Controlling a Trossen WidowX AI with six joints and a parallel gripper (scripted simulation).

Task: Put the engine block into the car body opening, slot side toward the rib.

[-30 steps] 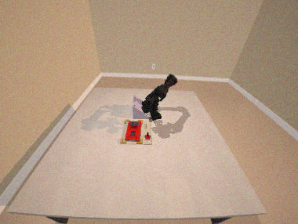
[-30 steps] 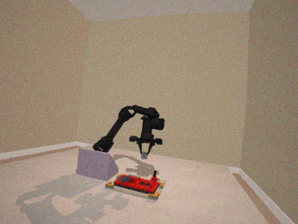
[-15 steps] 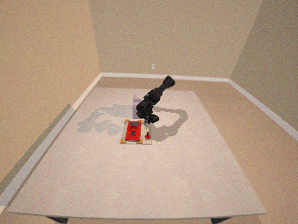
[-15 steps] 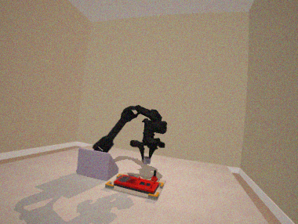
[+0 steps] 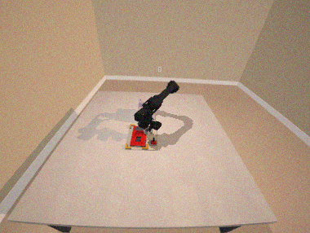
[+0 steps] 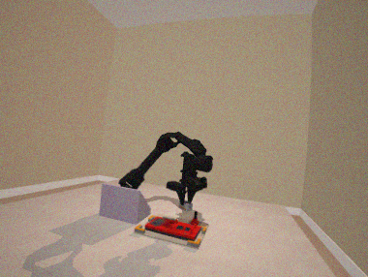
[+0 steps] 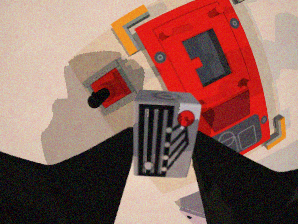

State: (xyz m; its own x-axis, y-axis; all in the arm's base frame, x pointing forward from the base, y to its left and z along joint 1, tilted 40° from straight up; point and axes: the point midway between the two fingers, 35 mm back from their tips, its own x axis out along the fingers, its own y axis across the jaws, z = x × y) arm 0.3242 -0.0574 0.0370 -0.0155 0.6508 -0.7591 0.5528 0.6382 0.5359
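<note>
The black post is 40 mm ahead of my gripper tip, 40 mm to the left of it and 60 mm below it. From my gripper tip the other things lie so: engine block (10 mm below).
</note>
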